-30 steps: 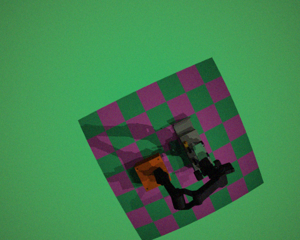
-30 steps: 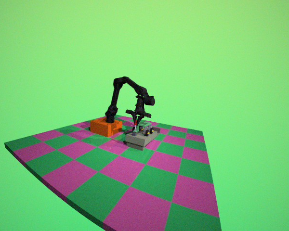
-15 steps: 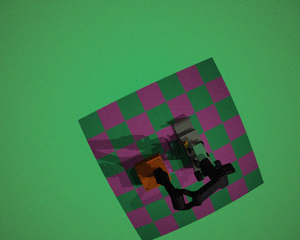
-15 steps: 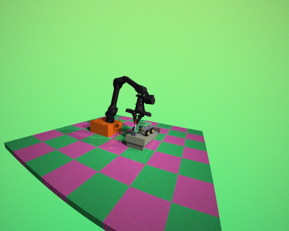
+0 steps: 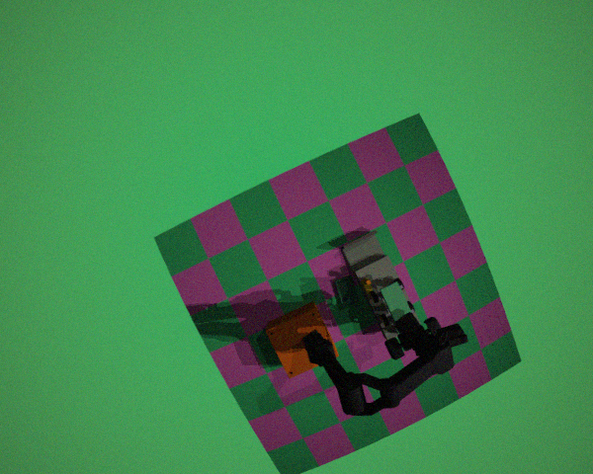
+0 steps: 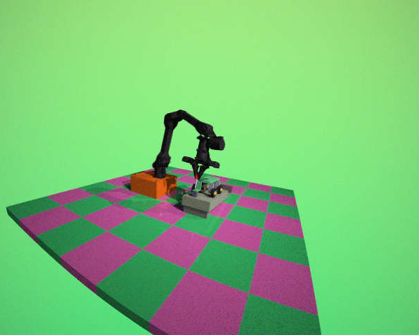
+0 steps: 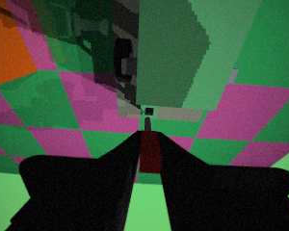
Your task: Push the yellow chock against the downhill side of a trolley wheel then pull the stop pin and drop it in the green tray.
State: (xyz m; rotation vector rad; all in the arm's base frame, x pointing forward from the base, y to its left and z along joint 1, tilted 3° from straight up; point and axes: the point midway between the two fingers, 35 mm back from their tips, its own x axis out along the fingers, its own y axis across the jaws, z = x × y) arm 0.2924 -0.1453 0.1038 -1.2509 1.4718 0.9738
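Now: gripper tip 21 cm to the right of the green tray, 18 cm above it and 8 cm past it. From my gripper tip the other things lie so: grey ramp 13 cm below, 10 cm to the left, 4 cm ahead; then trolley 9 cm to the left, 6 cm below, 4 cm ahead; then red-headed stop pin right at my gripper tip.
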